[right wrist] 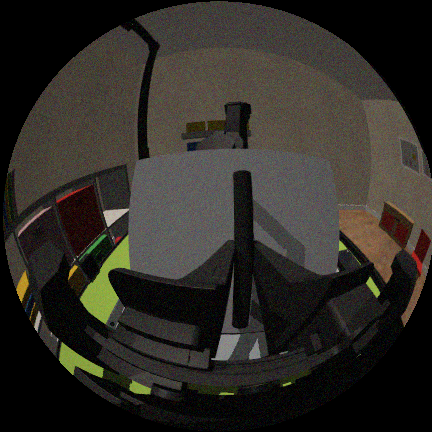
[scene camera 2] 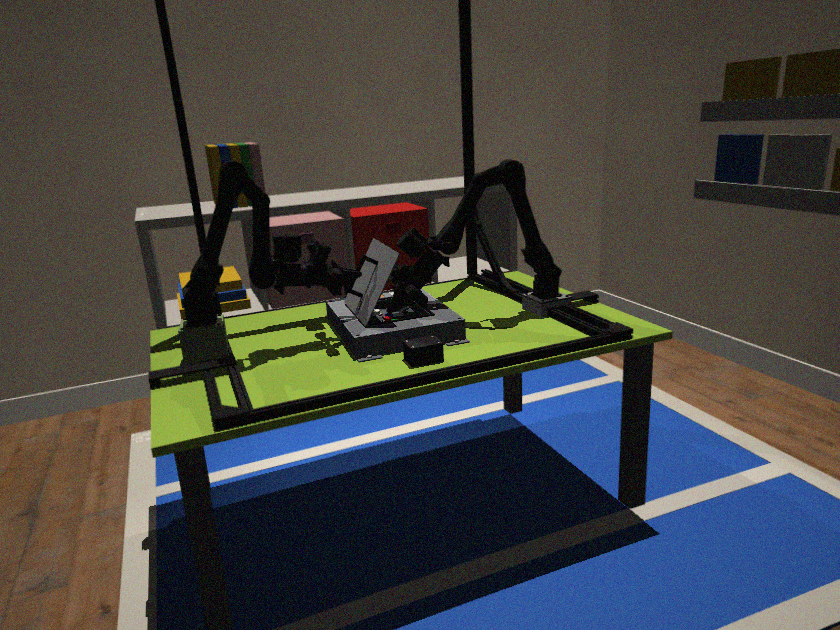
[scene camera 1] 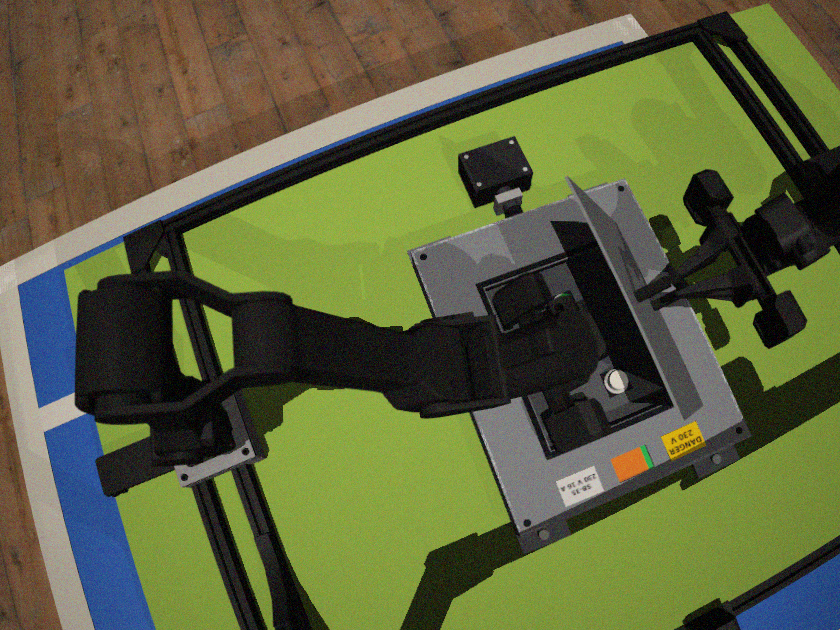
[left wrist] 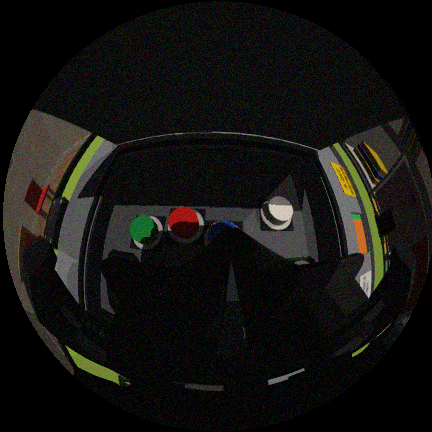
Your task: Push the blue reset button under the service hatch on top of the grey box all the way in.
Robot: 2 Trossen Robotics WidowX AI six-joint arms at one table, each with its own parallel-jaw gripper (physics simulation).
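There is my left gripper, which I can see in scene camera 2 and also in the left wrist view. My right gripper is visible to me too, both in the right wrist view and in scene camera 2. And I see a service hatch.
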